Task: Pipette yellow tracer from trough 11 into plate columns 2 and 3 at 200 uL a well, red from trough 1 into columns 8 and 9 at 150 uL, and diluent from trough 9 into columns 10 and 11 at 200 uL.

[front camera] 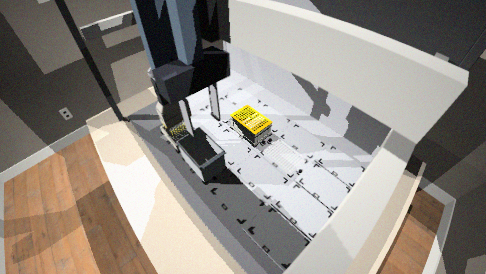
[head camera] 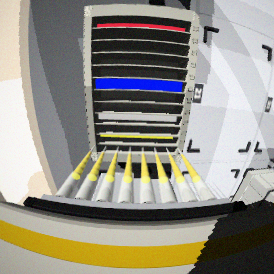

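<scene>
The trough rack (head camera: 89, 55) lies below the head in the head view: red (head camera: 142, 27) near the top end, blue (head camera: 139, 84) midway, pale liquid (head camera: 137, 117) lower, yellow (head camera: 136, 136) near the bottom end. Eight pipette tips (head camera: 129, 177) (front camera: 177, 131) are on the head, their lower parts filled yellow; their ends overlap the rack's bottom end, and their height above it cannot be told. The pale plate (front camera: 284, 156) lies beyond the yellow tip rack (front camera: 251, 120) in the front view; its well contents are too small to tell. The parked plate gripper (front camera: 203, 126) is open, its paddles apart and empty.
A dark-shadowed open bin (front camera: 214, 167) stands right beside the trough rack and partly below the parked gripper in the front view. The beige gantry frame (front camera: 350, 45) crosses the upper right. A pale object (head camera: 257, 187) shows partly at the head view's right edge.
</scene>
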